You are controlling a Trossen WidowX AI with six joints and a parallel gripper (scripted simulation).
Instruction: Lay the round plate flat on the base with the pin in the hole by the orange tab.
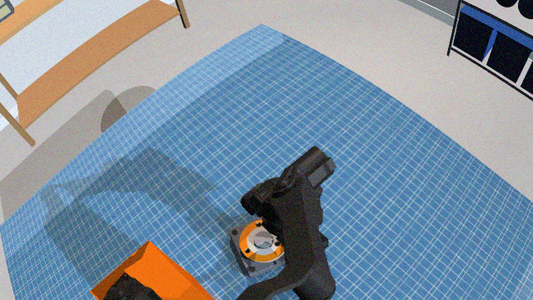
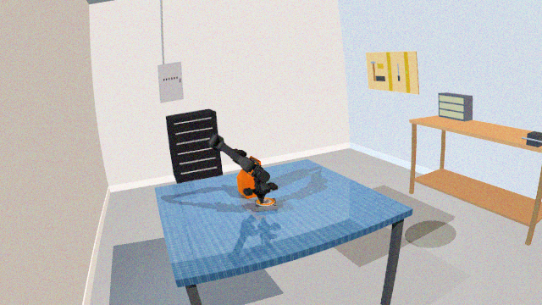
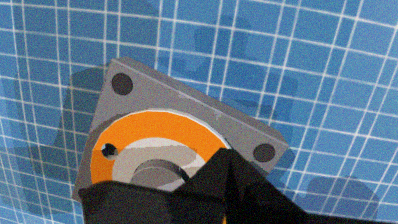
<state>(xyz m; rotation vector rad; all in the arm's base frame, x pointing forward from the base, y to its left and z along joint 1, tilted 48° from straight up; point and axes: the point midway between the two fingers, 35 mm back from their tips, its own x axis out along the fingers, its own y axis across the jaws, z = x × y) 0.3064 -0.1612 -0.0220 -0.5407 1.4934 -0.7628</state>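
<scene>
Right now my gripper tip is 20 mm past the round plate, 20 mm to the right of it and 10 mm above it. The rest, counted from my gripper tip: grey square base 30 mm behind, 40 mm to the left, 20 mm below.
</scene>
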